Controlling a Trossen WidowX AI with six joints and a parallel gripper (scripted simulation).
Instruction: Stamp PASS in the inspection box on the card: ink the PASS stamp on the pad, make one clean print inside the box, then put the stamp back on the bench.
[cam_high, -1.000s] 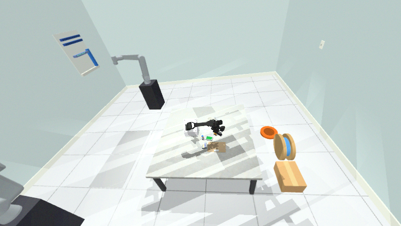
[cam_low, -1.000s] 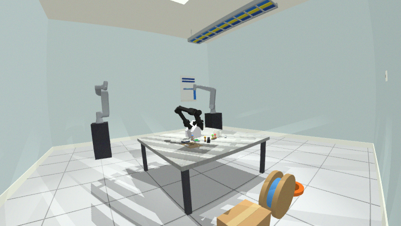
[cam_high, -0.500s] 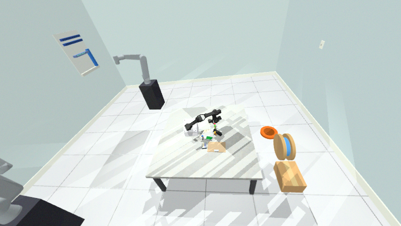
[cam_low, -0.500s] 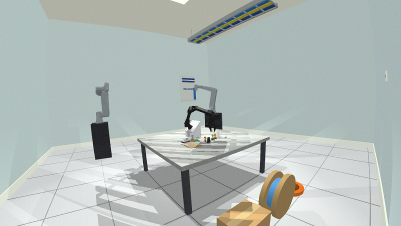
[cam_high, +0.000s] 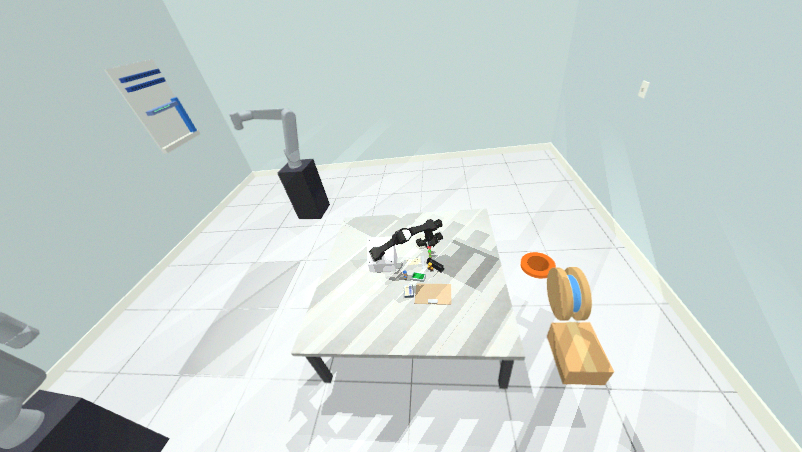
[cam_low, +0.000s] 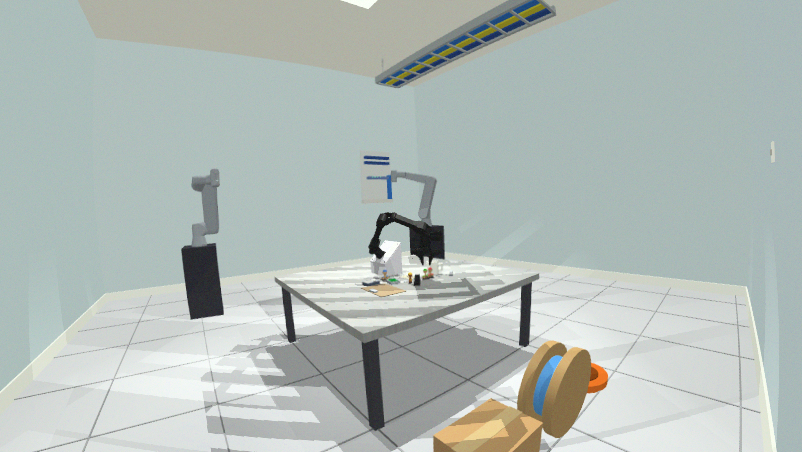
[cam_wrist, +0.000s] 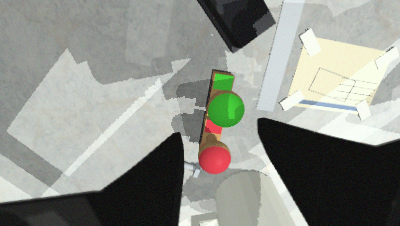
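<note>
My gripper tip is 7 cm above the green-knobbed stamp and 1 cm past it. Round my gripper tip: black block 10 cm to the right, 7 cm below, 4 cm ahead; then yellow-knobbed stamp 13 cm to the right, 7 cm below, 1 cm ahead; then red-knobbed stamp 7 cm below, 4 cm to the left, 1 cm behind.
</note>
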